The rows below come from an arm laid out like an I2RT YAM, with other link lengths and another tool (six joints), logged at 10 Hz.
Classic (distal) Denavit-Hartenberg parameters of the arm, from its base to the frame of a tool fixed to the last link. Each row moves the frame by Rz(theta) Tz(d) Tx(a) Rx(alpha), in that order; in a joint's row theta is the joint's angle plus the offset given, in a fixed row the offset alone. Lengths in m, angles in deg.
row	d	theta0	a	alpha
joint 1	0.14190	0.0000	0.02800	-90.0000
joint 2	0.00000	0.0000	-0.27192	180.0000
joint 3	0.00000	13.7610	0.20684	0.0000
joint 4	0.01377	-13.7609	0.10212	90.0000
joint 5	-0.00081	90.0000	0.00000	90.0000
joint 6	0.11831	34.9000	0.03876	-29.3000
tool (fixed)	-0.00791	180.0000	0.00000	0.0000
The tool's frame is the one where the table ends.
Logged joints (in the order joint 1, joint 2, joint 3, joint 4, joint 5, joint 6), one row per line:
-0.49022 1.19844 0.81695 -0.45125 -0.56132 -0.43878
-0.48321 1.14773 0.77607 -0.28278 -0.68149 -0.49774
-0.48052 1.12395 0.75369 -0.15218 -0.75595 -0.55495
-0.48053 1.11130 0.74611 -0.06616 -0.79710 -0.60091
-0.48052 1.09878 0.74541 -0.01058 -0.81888 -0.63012
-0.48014 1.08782 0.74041 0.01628 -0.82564 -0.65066
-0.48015 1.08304 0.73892 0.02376 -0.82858 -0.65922
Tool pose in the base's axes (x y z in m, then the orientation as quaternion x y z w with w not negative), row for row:
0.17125 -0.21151 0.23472 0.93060 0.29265 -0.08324 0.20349
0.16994 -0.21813 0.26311 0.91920 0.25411 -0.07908 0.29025
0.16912 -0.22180 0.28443 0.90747 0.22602 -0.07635 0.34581
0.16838 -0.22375 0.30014 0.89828 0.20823 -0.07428 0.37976
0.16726 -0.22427 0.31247 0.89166 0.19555 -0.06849 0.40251
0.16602 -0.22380 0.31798 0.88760 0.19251 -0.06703 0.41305
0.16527 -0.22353 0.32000 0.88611 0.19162 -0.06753 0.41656
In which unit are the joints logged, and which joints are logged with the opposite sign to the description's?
The joints are logged in radians. Opposite sign: joint 5.
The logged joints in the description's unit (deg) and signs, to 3 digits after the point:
-28.088 68.666 46.808 -25.855 32.161 -25.140
-27.686 65.760 44.466 -16.202 39.047 -28.518
-27.532 64.398 43.183 -8.719 43.313 -31.796
-27.532 63.673 42.749 -3.791 45.670 -34.430
-27.532 62.955 42.709 -0.606 46.918 -36.103
-27.510 62.327 42.422 0.933 47.306 -37.280
-27.511 62.054 42.337 1.361 47.474 -37.771

